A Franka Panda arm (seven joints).
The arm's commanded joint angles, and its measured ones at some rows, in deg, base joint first. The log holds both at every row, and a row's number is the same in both.
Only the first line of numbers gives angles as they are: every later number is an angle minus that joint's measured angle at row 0.
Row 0, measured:
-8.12, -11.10, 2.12, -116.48, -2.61, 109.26, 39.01
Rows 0 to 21, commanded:
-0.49, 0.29, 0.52, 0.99, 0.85, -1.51, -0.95
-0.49, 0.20, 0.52, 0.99, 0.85, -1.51, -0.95
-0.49, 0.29, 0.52, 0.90, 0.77, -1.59, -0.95
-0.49, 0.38, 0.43, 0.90, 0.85, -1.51, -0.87
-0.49, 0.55, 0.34, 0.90, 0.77, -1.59, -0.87
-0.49, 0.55, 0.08, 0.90, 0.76, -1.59, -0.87
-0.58, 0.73, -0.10, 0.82, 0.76, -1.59, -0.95
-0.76, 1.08, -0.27, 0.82, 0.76, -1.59, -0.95
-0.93, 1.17, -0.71, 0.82, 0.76, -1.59, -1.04
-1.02, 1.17, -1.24, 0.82, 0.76, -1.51, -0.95
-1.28, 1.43, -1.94, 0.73, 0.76, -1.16, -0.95
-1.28, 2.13, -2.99, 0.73, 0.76, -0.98, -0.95
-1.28, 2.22, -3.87, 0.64, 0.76, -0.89, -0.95
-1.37, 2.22, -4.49, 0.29, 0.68, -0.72, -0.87
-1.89, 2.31, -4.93, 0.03, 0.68, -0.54, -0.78
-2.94, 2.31, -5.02, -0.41, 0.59, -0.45, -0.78
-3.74, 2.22, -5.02, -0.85, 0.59, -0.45, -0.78
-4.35, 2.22, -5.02, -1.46, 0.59, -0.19, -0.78
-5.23, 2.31, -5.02, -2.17, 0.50, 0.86, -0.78
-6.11, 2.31, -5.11, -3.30, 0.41, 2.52, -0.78
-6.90, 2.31, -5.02, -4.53, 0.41, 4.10, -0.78
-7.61, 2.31, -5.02, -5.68, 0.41, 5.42, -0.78
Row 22, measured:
-5.12, 2.89, -5.53, -2.05, 0.00, 1.28, 0.00
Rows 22 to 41, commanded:
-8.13, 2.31, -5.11, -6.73, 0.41, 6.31, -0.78
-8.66, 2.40, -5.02, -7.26, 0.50, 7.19, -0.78
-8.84, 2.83, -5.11, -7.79, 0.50, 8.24, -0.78
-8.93, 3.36, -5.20, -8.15, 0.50, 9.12, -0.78
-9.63, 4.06, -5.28, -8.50, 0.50, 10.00, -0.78
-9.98, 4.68, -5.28, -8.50, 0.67, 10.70, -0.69
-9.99, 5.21, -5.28, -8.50, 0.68, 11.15, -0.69
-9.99, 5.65, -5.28, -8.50, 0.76, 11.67, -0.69
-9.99, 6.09, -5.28, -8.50, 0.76, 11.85, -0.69
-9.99, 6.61, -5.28, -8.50, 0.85, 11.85, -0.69
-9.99, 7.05, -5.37, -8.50, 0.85, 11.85, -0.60
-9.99, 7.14, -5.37, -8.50, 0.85, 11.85, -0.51
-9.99, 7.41, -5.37, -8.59, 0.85, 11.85, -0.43
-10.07, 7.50, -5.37, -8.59, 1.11, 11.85, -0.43
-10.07, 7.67, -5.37, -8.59, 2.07, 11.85, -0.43
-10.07, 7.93, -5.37, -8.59, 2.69, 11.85, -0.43
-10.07, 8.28, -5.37, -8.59, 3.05, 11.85, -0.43
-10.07, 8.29, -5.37, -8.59, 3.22, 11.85, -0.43
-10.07, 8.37, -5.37, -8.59, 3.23, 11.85, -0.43
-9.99, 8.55, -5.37, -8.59, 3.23, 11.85, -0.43
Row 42, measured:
-9.63, 8.23, -5.57, -8.38, 2.30, 11.03, 0.00
